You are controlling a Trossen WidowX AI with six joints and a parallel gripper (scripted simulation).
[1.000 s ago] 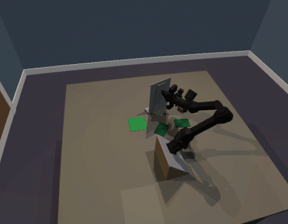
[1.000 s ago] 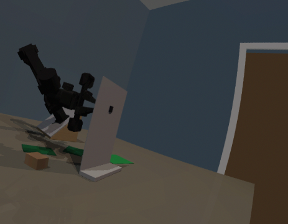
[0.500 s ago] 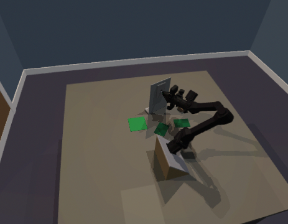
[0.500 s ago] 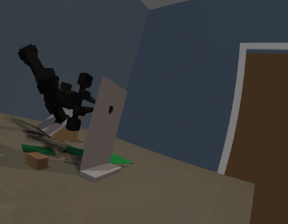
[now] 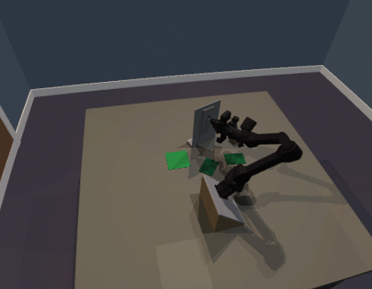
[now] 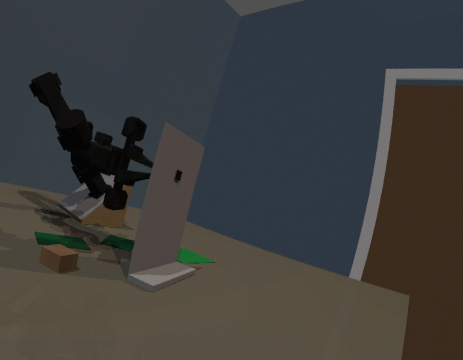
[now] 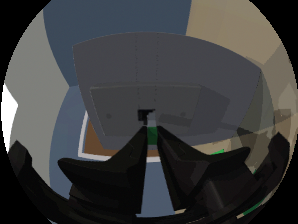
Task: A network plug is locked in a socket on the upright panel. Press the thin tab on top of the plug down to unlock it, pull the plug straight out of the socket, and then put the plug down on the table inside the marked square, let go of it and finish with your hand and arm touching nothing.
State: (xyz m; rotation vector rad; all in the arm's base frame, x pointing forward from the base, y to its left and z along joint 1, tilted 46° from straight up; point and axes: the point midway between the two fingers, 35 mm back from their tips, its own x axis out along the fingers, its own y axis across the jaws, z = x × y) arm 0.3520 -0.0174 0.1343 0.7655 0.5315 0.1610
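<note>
The grey upright panel is 4 cm ahead of my gripper tip, 1 cm to the left of it and 7 cm below it. Also, from my gripper tip: small green plug: right at my gripper tip.
</note>
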